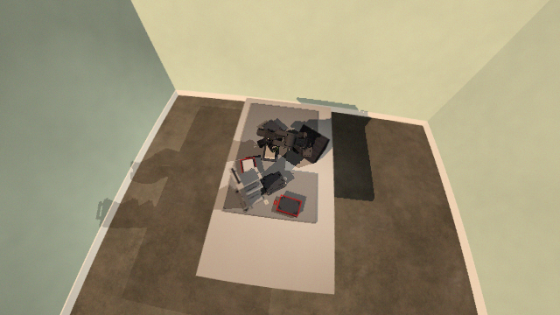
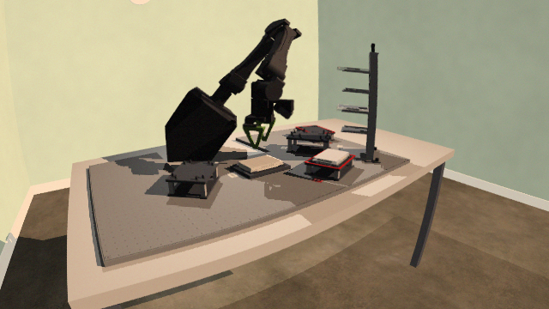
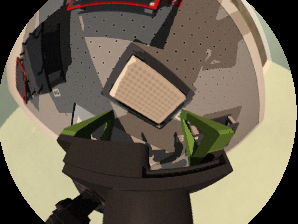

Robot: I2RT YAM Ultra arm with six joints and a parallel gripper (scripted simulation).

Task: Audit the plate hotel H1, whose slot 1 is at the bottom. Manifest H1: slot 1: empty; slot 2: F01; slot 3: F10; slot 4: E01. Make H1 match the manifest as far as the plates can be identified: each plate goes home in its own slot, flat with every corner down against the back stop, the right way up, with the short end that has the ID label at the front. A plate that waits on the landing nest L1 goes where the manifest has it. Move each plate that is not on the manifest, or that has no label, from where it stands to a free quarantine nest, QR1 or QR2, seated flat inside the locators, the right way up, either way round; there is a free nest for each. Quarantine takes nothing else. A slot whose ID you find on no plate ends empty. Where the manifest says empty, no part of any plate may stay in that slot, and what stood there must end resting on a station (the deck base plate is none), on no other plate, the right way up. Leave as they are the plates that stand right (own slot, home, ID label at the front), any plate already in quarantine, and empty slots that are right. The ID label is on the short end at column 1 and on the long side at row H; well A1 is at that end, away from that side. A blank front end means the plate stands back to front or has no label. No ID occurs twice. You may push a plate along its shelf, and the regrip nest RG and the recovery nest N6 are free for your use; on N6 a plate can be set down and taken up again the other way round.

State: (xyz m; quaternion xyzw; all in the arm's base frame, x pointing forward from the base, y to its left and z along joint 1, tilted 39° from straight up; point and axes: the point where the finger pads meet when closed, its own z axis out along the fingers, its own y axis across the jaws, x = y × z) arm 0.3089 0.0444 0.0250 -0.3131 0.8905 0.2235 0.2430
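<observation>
Now: the dark N6 nest 80 mm below my hand. Also, from my hand: hotel post: 90 mm ahead, 450 mm to the left, 120 mm above; N6 tag: 20 mm ahead, 110 mm to the right, 90 mm below; L1 tag: 40 mm behind, 190 mm to the right, 90 mm below.
</observation>
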